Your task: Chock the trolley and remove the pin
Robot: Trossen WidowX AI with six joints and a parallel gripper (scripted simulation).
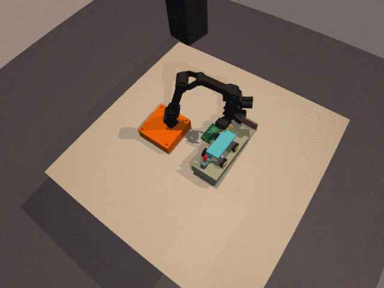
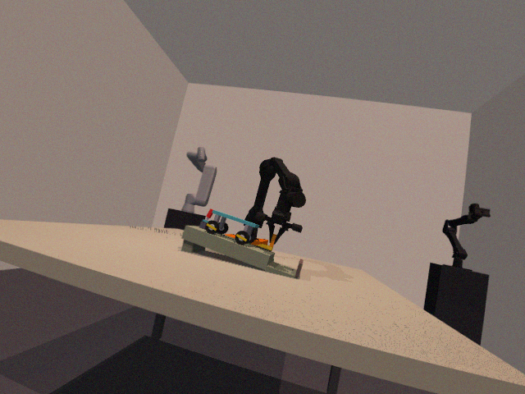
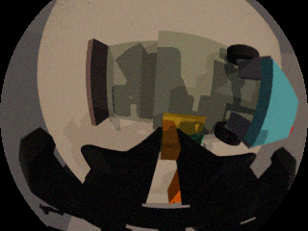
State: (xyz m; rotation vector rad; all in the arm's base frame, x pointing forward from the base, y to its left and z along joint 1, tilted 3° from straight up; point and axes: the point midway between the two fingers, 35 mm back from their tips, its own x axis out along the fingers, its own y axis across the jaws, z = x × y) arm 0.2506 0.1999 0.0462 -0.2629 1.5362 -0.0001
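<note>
Right now my gripper tip is 80 mm short of the red-headed stop pin, 260 mm to the left of it and 50 mm below it. The rest, counted from my gripper tip: dark stop bar: 30 mm ahead, 130 mm to the left, 60 mm below; then yellow chock: 20 mm to the right; then green tray: 60 mm behind, 60 mm to the right, 100 mm below.
</note>
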